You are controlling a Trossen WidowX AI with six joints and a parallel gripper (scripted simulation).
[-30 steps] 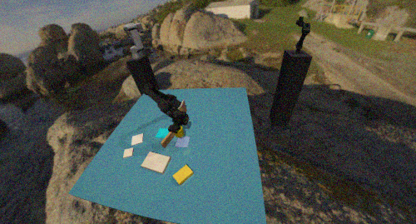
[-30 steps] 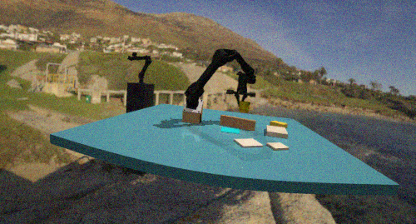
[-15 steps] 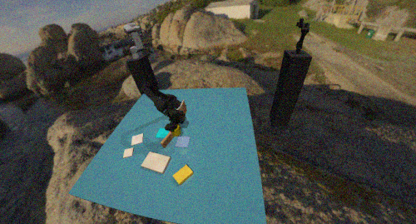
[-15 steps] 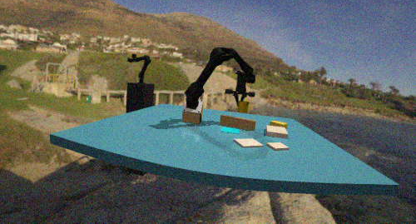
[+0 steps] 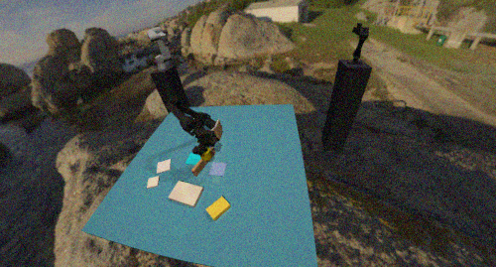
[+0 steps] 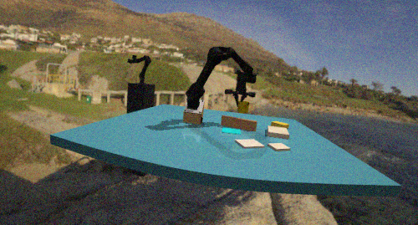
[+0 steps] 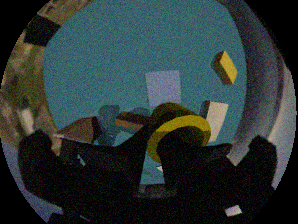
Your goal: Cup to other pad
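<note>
Now: the cyan pad 2 cm behind my gripper tip, 15 cm to the right of it and 13 cm below it. Also, from my gripper tip: yellow cup 2 cm ahead; beige slab 25 cm ahead, 8 cm to the right, 11 cm below; brown wooden bar 1 cm ahead, 5 cm to the right, 10 cm below.
</note>
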